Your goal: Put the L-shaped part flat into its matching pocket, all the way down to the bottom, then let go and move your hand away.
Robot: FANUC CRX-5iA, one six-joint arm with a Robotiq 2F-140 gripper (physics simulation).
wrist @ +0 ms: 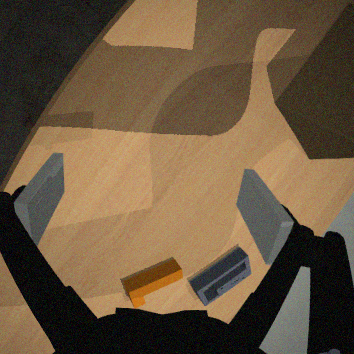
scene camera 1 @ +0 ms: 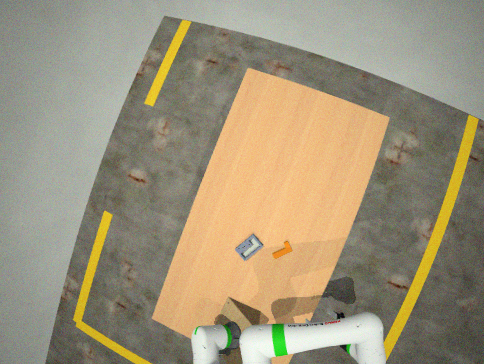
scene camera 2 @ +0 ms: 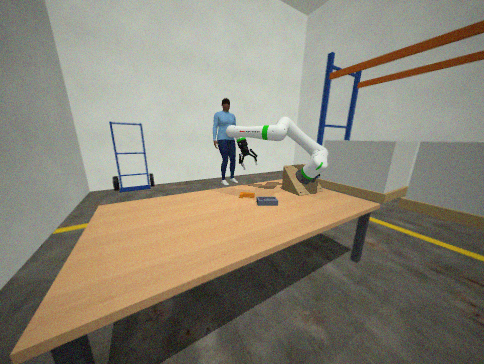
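Where they show: gripper, fingertip midpoint: (wrist: 152,179) (scene camera 1: 317,315) (scene camera 2: 250,167); arm's base at its link origin: (scene camera 1: 232,335) (scene camera 2: 302,177).
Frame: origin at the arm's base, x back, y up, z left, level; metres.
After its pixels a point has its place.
The orange L-shaped part (scene camera 1: 282,251) {z -0.007, x -0.551, y -0.089 m} (scene camera 2: 246,195) {z -0.001, x -0.557, y -0.104 m} (wrist: 155,281) {z -0.020, x -0.537, y -0.089 m} lies flat on the table, apart from the pocket block. The grey-blue block (scene camera 1: 241,249) {z 0.201, x -0.445, y -0.083 m} (scene camera 2: 267,201) {z 0.207, x -0.493, y -0.089 m} (wrist: 215,271) {z 0.124, x -0.467, y -0.097 m} sits beside it and has a pale L-shaped pocket visible from above in scene camera 1. My gripper (scene camera 2: 250,166) {z -0.310, x -0.373, y 0.060 m} (wrist: 152,179) {z -0.310, x -0.373, y 0.060 m} is open and empty, its two grey pads wide apart. It hangs well above the table; in the wrist view the part and the block show low in the picture, between the fingers. In scene camera 1 the arm hides most of the gripper.
The wooden table (scene camera 1: 280,150) {z 0.281, x -1.055, y -0.119 m} (scene camera 2: 175,240) {z 0.407, x -1.099, y -0.119 m} carries the arm's wedge-shaped base (scene camera 2: 294,181) {z 0.032, x -0.118, y -0.020 m}. Arm shadows fall near the part. Beyond the table in scene camera 2 are a standing person (scene camera 2: 225,125), a blue hand truck (scene camera 2: 118,155) and a rack (scene camera 2: 326,95).
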